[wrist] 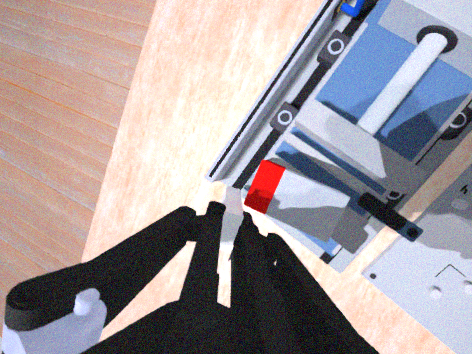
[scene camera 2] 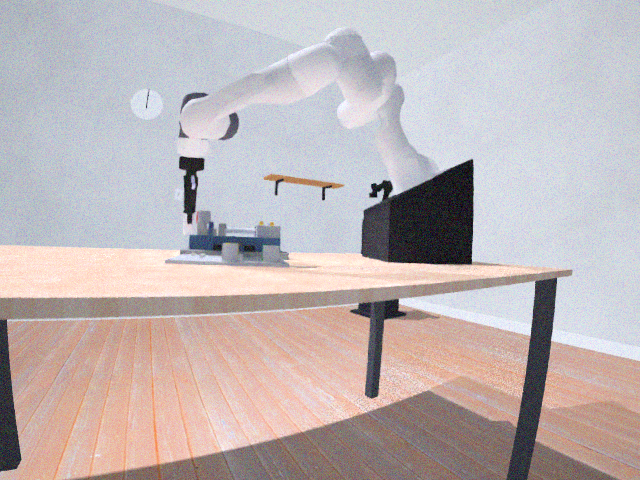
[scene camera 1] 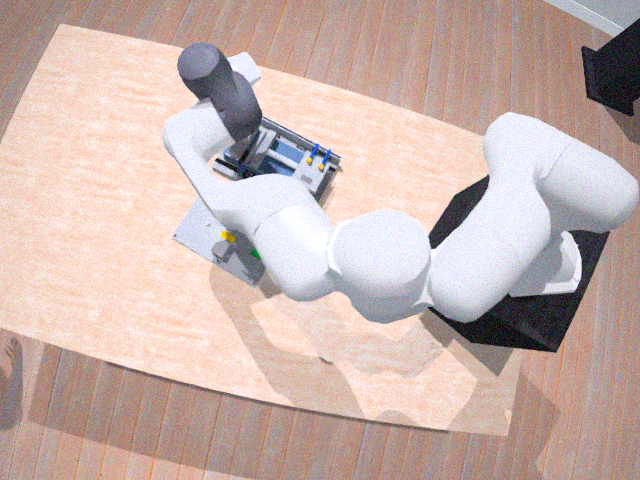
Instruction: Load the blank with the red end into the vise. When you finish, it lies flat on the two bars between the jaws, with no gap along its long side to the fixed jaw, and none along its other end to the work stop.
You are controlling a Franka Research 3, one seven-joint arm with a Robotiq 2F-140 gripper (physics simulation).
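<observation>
The blank with the red end (wrist: 265, 187) (scene camera 2: 197, 217) is at the outer end of the vise (scene camera 1: 286, 150) (scene camera 2: 204, 241) (wrist: 370, 75). Its grey body runs right and down from the red end in the wrist view and stands higher than the movable jaw (scene camera 2: 222, 228) (wrist: 345, 137) in scene camera 2. Whether it touches the fixed jaw or lies on the bars cannot be told. A dark arm (wrist: 390, 216), possibly the work stop, is beyond its grey end. My gripper (scene camera 2: 189, 219) (wrist: 228, 200) is shut and empty, tips close beside the red end. The arm hides it in scene camera 1.
A light grey plate (scene camera 1: 196, 222) (scene camera 2: 175, 260) (wrist: 415, 290) lies beside the vise on the table (scene camera 1: 103, 206). It carries blanks with a yellow end (scene camera 1: 227, 236) and a green end (scene camera 1: 255, 254). Blue-handled yellow fittings (scene camera 1: 321, 166) stand on the vise's inner block.
</observation>
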